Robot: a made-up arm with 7 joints. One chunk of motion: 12 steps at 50 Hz.
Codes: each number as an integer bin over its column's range. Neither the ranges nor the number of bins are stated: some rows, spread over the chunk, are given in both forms.
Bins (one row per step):
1: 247 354 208 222 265 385 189
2: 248 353 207 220 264 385 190
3: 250 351 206 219 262 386 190
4: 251 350 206 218 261 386 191
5: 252 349 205 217 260 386 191
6: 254 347 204 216 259 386 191
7: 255 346 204 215 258 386 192
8: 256 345 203 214 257 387 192
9: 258 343 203 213 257 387 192
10: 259 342 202 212 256 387 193
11: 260 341 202 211 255 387 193
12: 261 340 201 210 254 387 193
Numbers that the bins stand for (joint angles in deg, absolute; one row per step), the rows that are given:
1: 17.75 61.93 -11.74 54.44 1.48 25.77 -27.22
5: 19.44 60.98 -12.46 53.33 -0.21 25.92 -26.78
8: 20.79 60.22 -12.94 52.67 -1.22 26.07 -26.56
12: 22.49 59.27 -13.42 51.78 -2.22 26.07 -26.34
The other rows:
2: 18.09 61.74 -11.98 54.00 1.14 25.77 -27.00
3: 18.76 61.36 -12.22 53.78 0.47 25.92 -27.00
4: 19.10 61.17 -12.22 53.55 0.13 25.92 -26.78
6: 20.12 60.60 -12.70 53.11 -0.54 25.92 -26.78
7: 20.46 60.41 -12.70 52.89 -0.88 25.92 -26.56
9: 21.47 59.84 -12.94 52.44 -1.22 26.07 -26.56
10: 21.81 59.65 -13.18 52.22 -1.55 26.07 -26.34
11: 22.15 59.46 -13.18 52.00 -1.89 26.07 -26.34

